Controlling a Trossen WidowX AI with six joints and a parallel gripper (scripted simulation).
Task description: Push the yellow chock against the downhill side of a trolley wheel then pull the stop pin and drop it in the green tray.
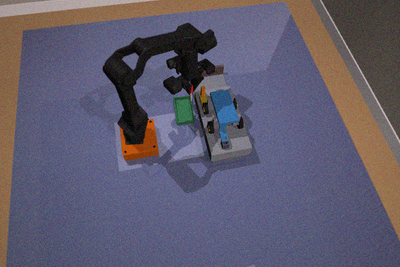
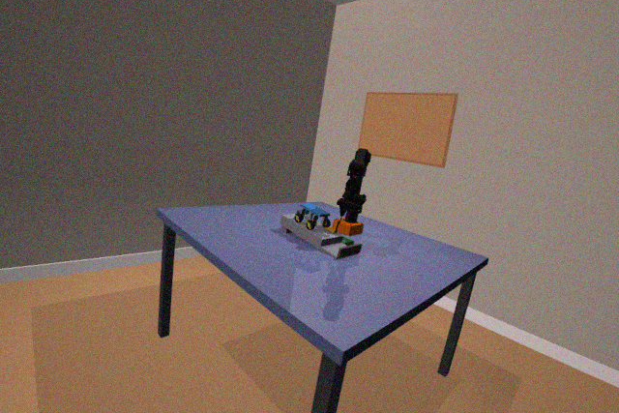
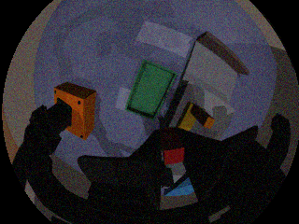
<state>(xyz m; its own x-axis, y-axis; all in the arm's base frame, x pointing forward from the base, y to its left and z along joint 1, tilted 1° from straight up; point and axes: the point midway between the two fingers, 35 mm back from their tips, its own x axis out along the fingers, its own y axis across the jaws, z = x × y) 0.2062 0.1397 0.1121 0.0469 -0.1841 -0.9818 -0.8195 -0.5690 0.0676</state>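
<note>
The red-headed stop pin lies right at my gripper tip. Round my gripper tip: brown bar 170 mm to the left, 110 mm below, 80 mm ahead; green tray 140 mm below, 20 mm behind; blue trolley 120 mm ahead, 80 mm to the right, 30 mm below.
</note>
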